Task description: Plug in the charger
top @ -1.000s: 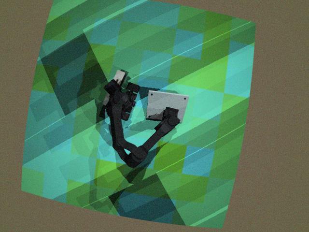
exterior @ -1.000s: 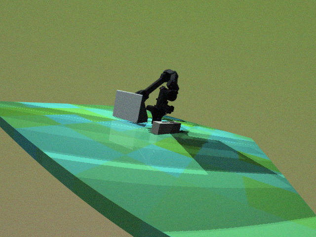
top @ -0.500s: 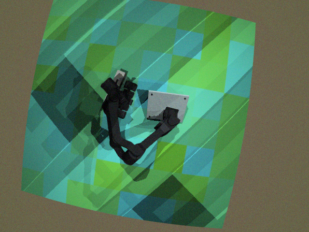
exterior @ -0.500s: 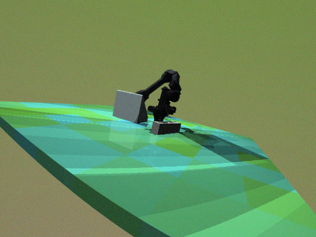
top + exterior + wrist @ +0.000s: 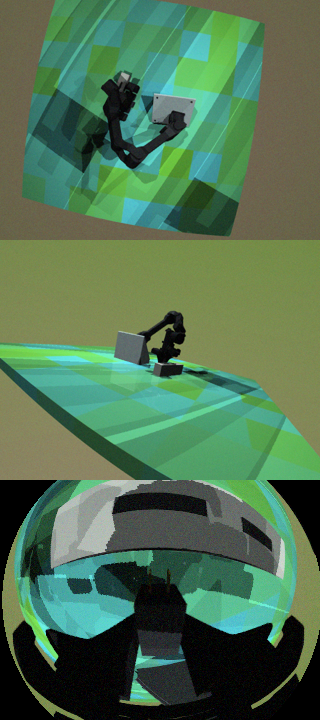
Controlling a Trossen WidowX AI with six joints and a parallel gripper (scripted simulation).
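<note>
My gripper tip is now 20 mm short of the dark charger and 10 mm below it.
</note>
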